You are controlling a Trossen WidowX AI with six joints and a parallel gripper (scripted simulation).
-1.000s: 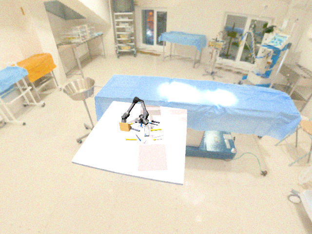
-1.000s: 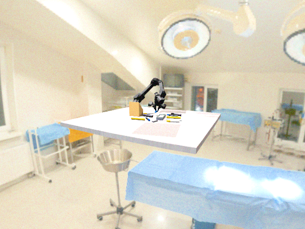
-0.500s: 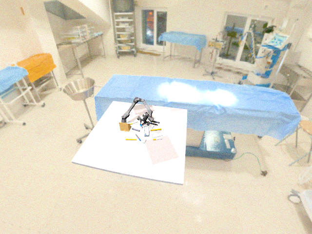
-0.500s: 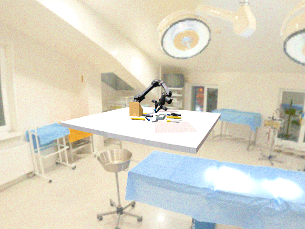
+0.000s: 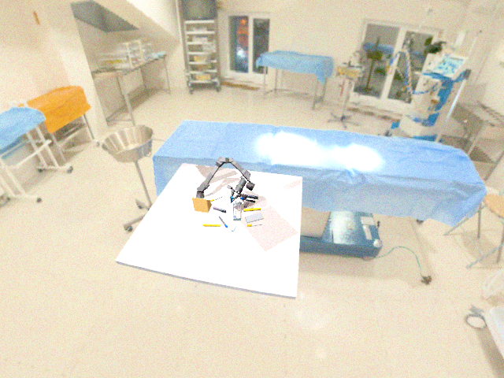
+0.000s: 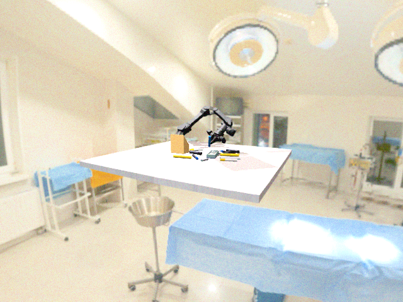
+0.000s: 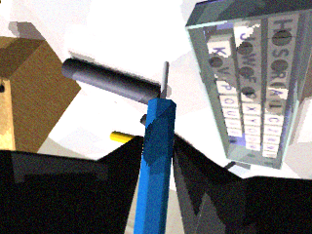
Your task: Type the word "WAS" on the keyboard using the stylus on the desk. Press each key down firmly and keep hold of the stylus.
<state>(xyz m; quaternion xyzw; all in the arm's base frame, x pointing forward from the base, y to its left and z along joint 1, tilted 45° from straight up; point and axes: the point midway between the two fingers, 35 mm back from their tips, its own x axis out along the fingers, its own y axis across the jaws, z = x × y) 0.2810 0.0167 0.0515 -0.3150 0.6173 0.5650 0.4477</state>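
My gripper tip is now 10 mm past the stylus tip, 20 mm to the right of it and 40 mm above it. The rest, counted from my gripper tip: stylus: 10 mm to the left, 10 mm below; E key: 30 mm ahead, 90 mm to the right, 70 mm below.
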